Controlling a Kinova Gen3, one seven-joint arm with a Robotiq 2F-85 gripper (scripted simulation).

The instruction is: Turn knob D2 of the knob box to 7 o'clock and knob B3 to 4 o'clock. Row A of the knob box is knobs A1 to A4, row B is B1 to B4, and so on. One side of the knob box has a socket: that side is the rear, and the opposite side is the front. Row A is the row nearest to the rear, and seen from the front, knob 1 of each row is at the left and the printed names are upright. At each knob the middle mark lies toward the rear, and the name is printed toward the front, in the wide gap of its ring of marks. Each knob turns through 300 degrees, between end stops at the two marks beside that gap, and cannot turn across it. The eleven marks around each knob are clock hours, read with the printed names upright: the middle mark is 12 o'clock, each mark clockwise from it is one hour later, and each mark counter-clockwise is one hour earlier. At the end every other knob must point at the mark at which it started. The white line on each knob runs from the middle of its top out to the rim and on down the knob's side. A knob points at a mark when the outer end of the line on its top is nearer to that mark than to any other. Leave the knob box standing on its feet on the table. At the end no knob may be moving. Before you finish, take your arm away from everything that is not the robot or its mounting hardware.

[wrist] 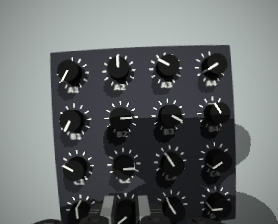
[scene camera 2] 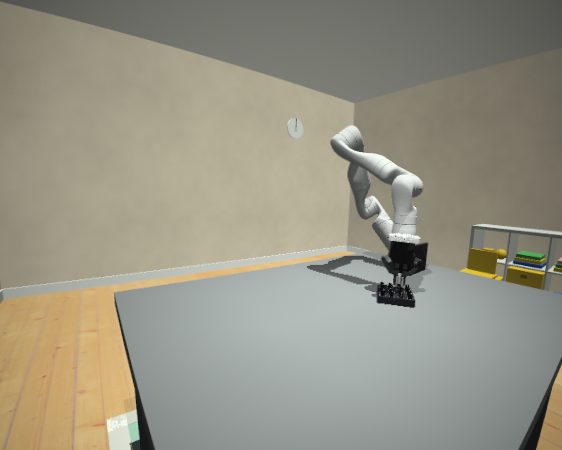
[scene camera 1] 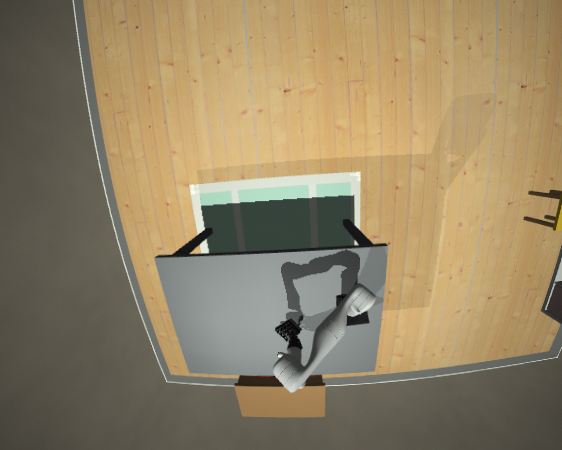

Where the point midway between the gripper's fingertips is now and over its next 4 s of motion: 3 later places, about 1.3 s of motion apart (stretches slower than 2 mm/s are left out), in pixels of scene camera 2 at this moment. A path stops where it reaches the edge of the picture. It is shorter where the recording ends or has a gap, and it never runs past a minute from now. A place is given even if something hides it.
My gripper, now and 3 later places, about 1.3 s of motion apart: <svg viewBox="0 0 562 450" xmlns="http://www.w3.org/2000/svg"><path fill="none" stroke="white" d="M398 286L399 275L400 270L400 273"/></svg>
